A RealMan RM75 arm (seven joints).
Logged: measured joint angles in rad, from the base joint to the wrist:
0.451 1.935 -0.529 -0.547 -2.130 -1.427 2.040
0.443 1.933 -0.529 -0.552 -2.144 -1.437 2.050
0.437 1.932 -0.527 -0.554 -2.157 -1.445 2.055
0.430 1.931 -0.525 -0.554 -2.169 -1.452 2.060
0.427 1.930 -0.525 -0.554 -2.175 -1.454 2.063
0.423 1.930 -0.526 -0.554 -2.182 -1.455 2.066
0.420 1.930 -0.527 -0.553 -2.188 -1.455 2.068
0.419 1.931 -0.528 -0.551 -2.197 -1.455 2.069
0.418 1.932 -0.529 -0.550 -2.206 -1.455 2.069
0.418 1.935 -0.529 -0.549 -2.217 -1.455 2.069
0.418 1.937 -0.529 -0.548 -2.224 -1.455 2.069
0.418 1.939 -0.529 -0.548 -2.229 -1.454 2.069
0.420 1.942 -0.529 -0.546 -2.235 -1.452 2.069
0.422 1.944 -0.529 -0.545 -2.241 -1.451 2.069
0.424 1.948 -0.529 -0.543 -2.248 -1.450 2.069
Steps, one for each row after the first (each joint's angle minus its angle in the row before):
-0.008 -0.002 0.000 -0.005 -0.014 -0.010 0.010
-0.006 -0.001 0.002 -0.002 -0.013 -0.008 0.005
-0.007 -0.001 0.002 0.000 -0.012 -0.007 0.005
-0.003 -0.001 0.000 0.000 -0.006 -0.002 0.003
-0.004 0.000 -0.001 0.000 -0.007 -0.001 0.003
-0.003 0.000 -0.001 0.001 -0.006 0.000 0.002
-0.001 0.001 -0.001 0.002 -0.009 0.000 0.001
-0.001 0.001 -0.001 0.001 -0.009 0.000 0.000
0.000 0.003 0.000 0.001 -0.011 0.000 0.000
0.000 0.002 0.000 0.001 -0.007 0.000 0.000
0.000 0.002 0.000 0.000 -0.005 0.001 0.000
0.002 0.003 0.000 0.002 -0.006 0.002 0.000
0.002 0.002 0.000 0.001 -0.006 0.001 0.000
0.002 0.004 0.000 0.002 -0.007 0.001 0.000

